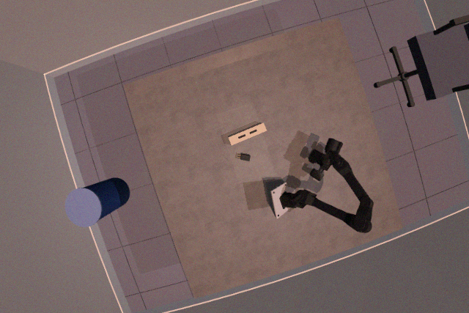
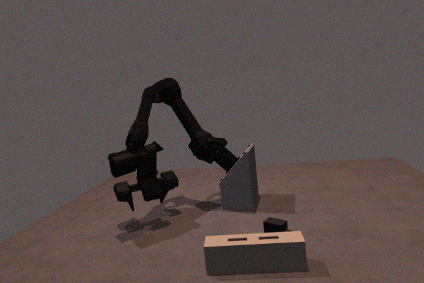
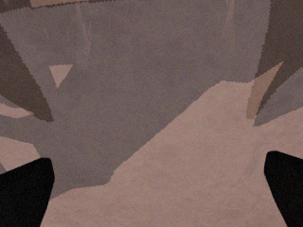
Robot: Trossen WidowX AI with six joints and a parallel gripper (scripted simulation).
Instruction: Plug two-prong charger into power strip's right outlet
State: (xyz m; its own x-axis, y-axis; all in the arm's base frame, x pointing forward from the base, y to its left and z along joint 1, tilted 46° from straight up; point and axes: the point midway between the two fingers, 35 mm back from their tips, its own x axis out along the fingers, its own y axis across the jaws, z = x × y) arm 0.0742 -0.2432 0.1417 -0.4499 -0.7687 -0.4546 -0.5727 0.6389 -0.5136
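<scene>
The charger lies 40 cm to the left of my gripper tip and 19 cm ahead of it.
</scene>
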